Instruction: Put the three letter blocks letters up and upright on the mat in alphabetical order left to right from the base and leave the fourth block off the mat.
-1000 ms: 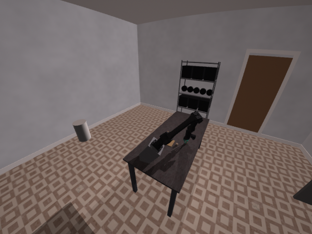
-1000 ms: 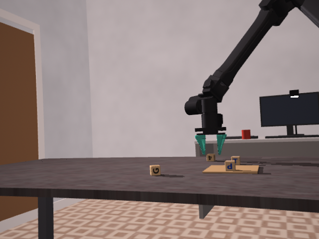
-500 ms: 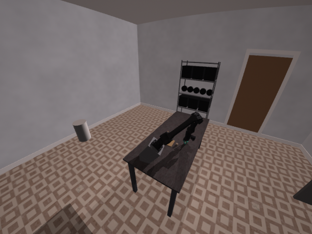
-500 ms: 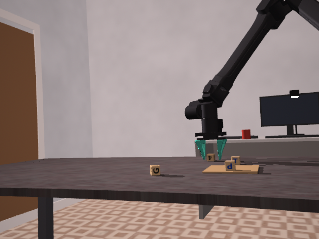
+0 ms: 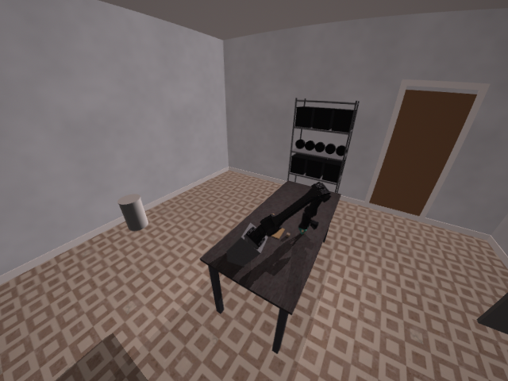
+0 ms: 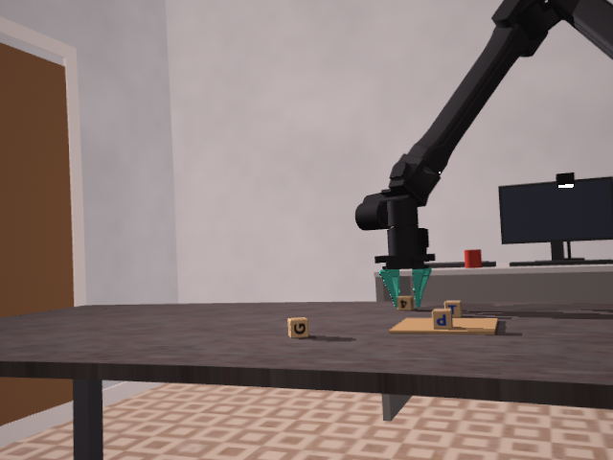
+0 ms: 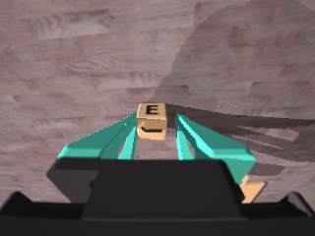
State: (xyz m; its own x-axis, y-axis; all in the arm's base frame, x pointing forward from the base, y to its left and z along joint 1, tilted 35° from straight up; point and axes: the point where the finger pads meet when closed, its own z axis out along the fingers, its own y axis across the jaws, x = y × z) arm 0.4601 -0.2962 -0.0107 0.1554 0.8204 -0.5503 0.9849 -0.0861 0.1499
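Now: hand 8 cm past the mat, 23 cm to the right of it and 1 cm above it. Also, from my hand: block (9 cm behind, 10 cm to the left).
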